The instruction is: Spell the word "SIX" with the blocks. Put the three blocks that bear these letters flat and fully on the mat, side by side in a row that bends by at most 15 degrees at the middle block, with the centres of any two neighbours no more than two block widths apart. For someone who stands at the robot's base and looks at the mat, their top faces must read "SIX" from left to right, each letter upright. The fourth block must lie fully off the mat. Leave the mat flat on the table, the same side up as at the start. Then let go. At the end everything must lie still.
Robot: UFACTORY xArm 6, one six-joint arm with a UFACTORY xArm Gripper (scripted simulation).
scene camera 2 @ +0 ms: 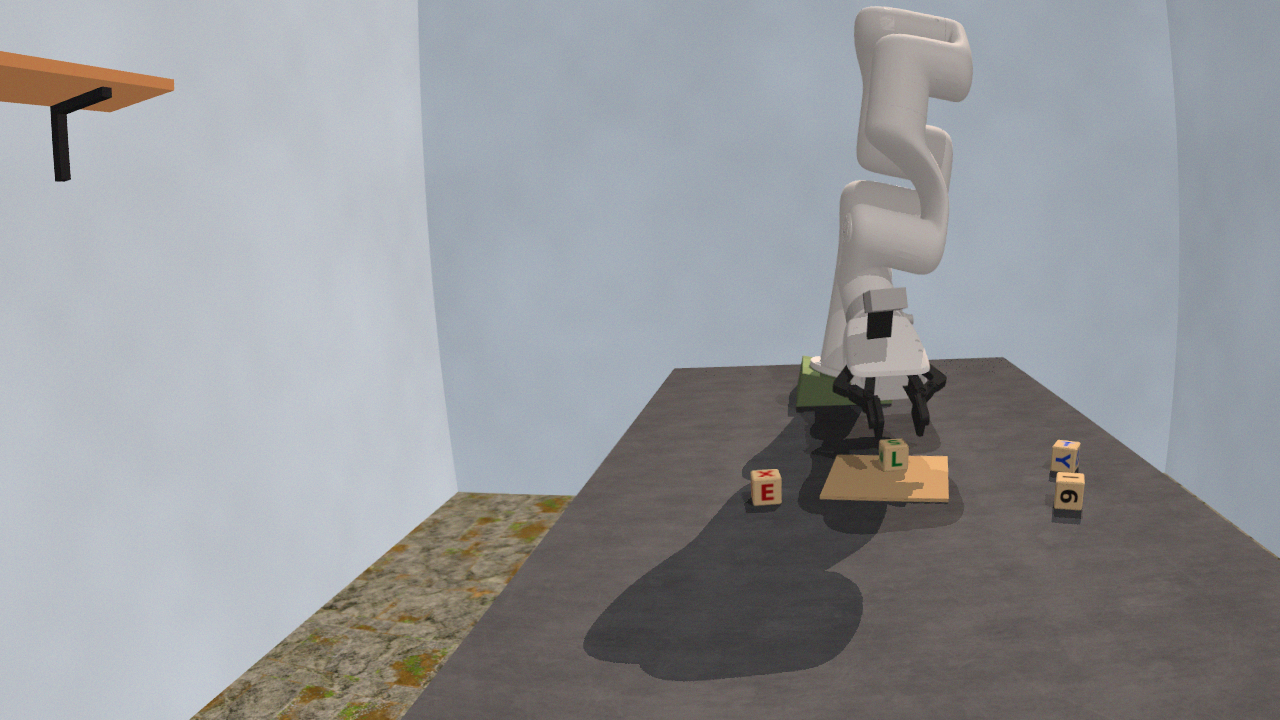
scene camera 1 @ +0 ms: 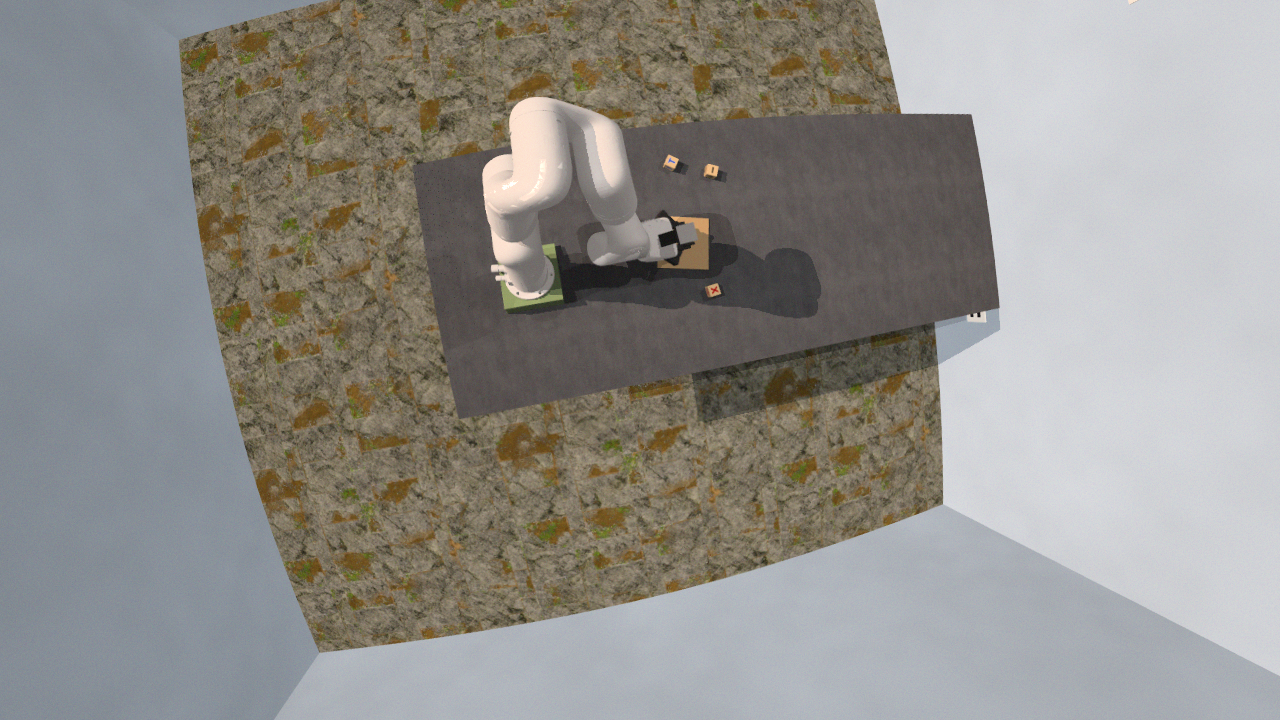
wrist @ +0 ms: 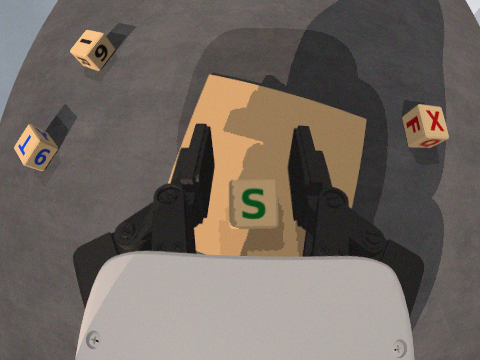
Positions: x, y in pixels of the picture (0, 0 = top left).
Scene:
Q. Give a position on a tan mat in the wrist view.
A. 252, 126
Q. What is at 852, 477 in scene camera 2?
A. A tan mat.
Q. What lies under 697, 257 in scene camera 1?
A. A tan mat.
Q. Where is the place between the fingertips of the gripper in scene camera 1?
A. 688, 234

